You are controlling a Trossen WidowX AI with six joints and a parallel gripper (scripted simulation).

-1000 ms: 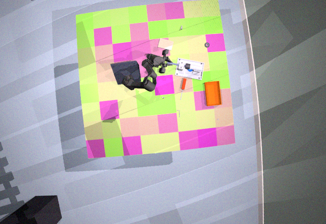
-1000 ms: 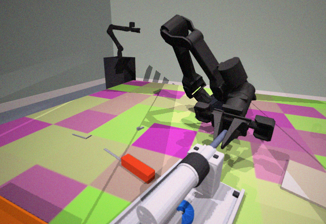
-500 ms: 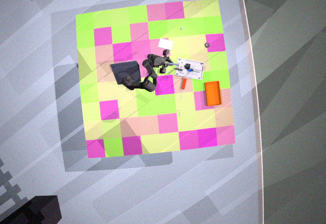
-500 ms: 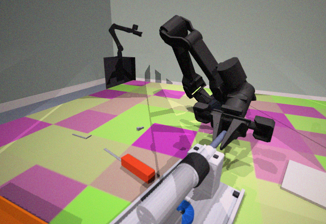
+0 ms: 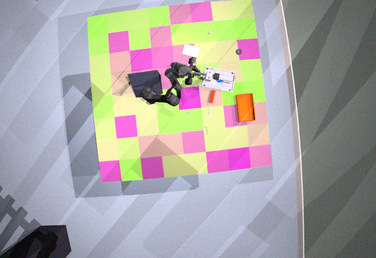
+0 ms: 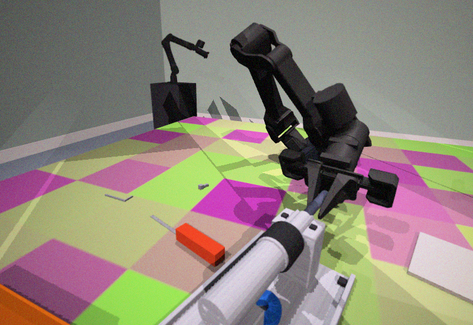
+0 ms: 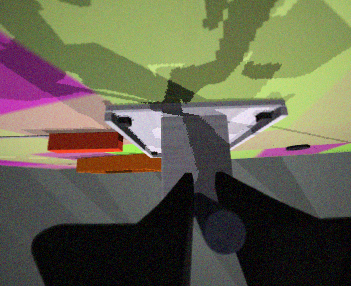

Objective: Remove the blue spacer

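Now: gripper tip 5 cm short of the grey-blue shaft, 2 cm below it and 1 cm to the left of it. The rest, counted from my gripper tip: small bolt (25 cm to the right, 12 cm behind, 6 cm below); beige card (20 cm to the left, 6 cm below, 4 cm behind); blue spacer (14 cm ahead, 5 cm below, 4 cm to the right).
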